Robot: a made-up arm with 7 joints.
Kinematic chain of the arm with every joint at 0, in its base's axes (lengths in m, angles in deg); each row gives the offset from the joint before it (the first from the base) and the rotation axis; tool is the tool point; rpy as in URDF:
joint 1: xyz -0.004 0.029 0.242 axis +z
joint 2: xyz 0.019 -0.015 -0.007 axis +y
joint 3: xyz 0.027 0 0.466 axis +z
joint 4: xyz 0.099 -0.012 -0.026 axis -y
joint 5: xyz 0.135 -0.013 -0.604 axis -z
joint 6: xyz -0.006 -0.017 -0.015 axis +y
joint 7: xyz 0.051 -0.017 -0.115 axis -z
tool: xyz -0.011 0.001 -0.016 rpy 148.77 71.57 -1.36
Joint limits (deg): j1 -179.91..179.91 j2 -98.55..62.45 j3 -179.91..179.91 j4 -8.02..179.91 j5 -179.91..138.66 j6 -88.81..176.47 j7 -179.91..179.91
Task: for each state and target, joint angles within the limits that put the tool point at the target. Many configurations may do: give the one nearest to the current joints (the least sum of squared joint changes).
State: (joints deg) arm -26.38 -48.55 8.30 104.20 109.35 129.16 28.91
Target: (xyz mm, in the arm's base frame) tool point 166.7 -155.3 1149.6
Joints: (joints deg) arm -33.64 -33.28 -13.48 95.05 108.41 127.87 28.89
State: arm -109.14 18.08 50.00 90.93 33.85 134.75 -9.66
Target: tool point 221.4 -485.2 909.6
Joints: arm -113.24 -8.84 43.28 106.49 33.39 143.32 -9.56
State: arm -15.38 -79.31 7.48 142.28 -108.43 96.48 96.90
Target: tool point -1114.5 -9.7 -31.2
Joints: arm -3.91 -98.55 -6.21 179.91 -119.76 71.89 100.39
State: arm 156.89 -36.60 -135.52 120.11 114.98 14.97 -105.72
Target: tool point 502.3 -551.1 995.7
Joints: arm 123.69 -4.18 -170.17 113.89 113.19 2.64 -106.12
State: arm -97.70 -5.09 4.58 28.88 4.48 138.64 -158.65
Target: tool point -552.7 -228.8 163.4
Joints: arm -127.68 14.81 -19.83 51.18 -5.70 126.41 -158.33
